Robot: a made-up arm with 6 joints. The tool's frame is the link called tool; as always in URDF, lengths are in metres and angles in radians.
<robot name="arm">
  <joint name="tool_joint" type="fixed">
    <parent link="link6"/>
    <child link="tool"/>
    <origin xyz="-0.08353 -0.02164 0.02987" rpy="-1.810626 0.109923 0"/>
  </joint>
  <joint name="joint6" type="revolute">
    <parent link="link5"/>
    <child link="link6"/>
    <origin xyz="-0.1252 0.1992 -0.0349" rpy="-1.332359 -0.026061 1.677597"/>
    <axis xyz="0 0 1"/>
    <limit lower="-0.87" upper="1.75"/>
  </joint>
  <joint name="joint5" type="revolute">
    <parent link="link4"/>
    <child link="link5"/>
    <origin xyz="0.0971 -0.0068 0.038" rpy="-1.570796 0 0"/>
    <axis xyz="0 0 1"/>
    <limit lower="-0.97" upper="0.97"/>
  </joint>
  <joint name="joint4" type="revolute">
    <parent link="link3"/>
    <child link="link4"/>
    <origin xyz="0.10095 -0.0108 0.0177" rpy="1.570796 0 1.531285"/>
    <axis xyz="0 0 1"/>
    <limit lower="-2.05" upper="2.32"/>
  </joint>
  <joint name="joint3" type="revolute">
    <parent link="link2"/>
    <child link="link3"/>
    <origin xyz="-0.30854 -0.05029 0.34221" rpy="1.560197 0 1.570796"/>
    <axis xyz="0 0 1"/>
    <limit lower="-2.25" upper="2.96"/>
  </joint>
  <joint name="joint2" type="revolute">
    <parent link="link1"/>
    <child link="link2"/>
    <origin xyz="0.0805 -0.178 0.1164" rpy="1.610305 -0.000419 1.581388"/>
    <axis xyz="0 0 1"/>
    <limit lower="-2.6" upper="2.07"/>
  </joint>
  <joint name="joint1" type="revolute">
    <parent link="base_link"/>
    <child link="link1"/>
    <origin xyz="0.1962 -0.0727 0.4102" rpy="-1.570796 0 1.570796"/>
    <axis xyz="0 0 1"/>
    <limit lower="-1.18" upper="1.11"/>
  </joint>
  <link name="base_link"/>
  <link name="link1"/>
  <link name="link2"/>
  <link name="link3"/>
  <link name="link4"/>
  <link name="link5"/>
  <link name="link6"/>
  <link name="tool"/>
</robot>
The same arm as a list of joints. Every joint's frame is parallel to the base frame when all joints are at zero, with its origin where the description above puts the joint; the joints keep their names.
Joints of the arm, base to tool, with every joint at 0 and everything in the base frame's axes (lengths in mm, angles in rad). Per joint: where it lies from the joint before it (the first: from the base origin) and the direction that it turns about. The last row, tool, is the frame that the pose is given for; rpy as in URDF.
joint1: axis -x xyz 196.2 -72.7 410.2
joint2: axis 0.039499 0.999163 -0.0106 xyz -116.4 80.5 178
joint3: axis -z xyz 63.9 343.2 304.9
joint4: axis -x xyz -101.3 -6.8 -17.7
joint5: axis -z xyz -38 97.1 6.8
joint6: axis -0.109702 -0.965516 -0.236104 xyz 199.2 -125.2 34.9
tool: xyz -86.3 -14.8 -25.9 rpy 0 0 0
Joint limits (rad, base to tool): -1.18..1.11 -2.6..2.07 -2.25..2.96 -2.05..2.32 -0.97..0.97 -0.87..1.75

